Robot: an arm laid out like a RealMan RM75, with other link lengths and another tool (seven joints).
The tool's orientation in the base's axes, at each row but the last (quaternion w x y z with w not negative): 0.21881 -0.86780 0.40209 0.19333; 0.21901 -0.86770 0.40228 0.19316; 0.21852 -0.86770 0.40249 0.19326; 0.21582 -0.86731 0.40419 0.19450; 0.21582 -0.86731 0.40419 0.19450; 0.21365 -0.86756 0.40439 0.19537; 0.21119 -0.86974 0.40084 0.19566; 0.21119 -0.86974 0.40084 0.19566; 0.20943 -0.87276 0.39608 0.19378; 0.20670 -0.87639 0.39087 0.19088; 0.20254 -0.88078 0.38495 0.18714; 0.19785 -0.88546 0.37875 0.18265; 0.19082 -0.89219 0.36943 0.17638
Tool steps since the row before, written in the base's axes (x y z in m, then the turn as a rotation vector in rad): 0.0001 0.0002 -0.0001 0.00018 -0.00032 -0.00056; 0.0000 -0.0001 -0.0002 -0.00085 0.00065 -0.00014; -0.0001 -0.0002 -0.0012 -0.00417 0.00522 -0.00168; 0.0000 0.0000 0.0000 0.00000 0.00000 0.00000; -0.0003 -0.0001 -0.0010 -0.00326 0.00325 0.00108; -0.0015 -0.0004 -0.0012 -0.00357 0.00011 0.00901; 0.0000 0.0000 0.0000 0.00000 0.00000 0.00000; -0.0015 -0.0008 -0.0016 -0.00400 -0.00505 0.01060; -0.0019 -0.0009 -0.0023 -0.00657 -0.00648 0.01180; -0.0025 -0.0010 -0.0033 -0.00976 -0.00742 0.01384; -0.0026 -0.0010 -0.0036 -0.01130 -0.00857 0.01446; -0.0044 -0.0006 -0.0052 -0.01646 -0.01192 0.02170; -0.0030 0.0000 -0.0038 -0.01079 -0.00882 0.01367
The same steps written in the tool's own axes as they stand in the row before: 0.0000 -0.0002 0.0002 0.00059 0.00017 0.00026; 0.0002 0.0001 0.0001 -0.00084 0.00032 0.00060; 0.0007 0.0005 0.0009 -0.00485 0.00061 0.00485; 0.0000 0.0000 0.0000 0.00000 0.00000 0.00000; 0.0004 0.0005 0.0008 -0.00451 0.00044 0.00136; 0.0000 0.0017 0.0010 -0.00681 0.00082 -0.00685; 0.0000 0.0000 0.0000 0.00000 0.00000 0.00000; 0.0004 0.0020 0.0012 -0.00471 0.00386 -0.01081; 0.0005 0.0025 0.0018 -0.00601 0.00645 -0.01211; 0.0007 0.0032 0.0027 -0.00844 0.00903 -0.01376; 0.0007 0.0033 0.0030 -0.00902 0.01077 -0.01459; 0.0000 0.0048 0.0049 -0.01378 0.01520 -0.02152; -0.0003 0.0030 0.0038 -0.00818 0.01074 -0.01410
